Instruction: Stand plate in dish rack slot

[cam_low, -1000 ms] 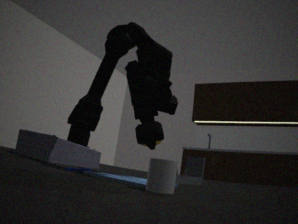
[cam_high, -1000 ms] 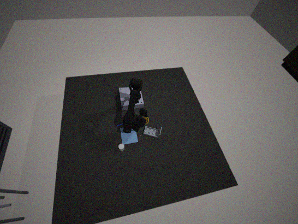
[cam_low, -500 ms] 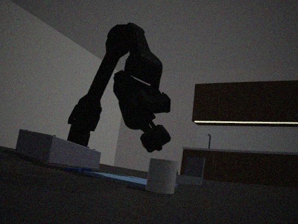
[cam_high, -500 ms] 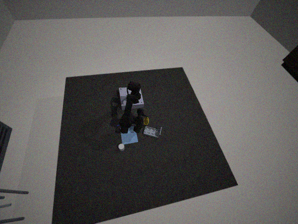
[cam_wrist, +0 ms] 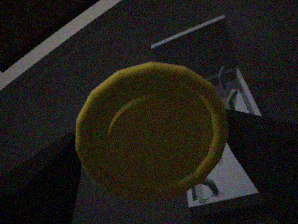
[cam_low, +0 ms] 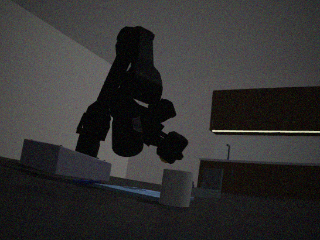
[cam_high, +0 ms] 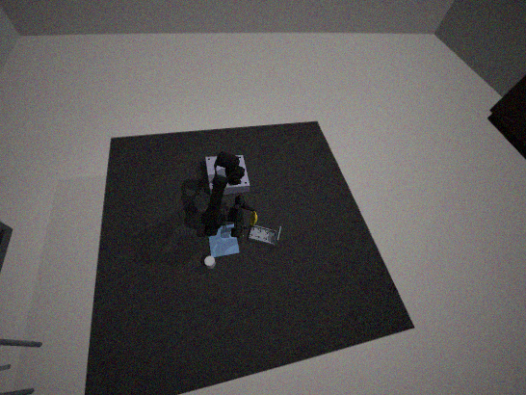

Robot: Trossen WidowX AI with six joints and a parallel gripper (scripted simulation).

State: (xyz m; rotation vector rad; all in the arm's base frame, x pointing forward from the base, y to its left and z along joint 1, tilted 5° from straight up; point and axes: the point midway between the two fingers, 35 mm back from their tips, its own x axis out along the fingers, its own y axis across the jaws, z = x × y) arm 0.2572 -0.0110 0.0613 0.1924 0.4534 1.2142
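Right now my gripper tip is 5 cm short of the grey dish rack, 3 cm to the right of it and 8 cm above it. Round my gripper tip: blue spoon (10 cm behind, 19 cm to the right, 10 cm below); then light blue square mat (2 cm ahead, 16 cm to the right, 10 cm below); then yellow plate (1 cm to the right).
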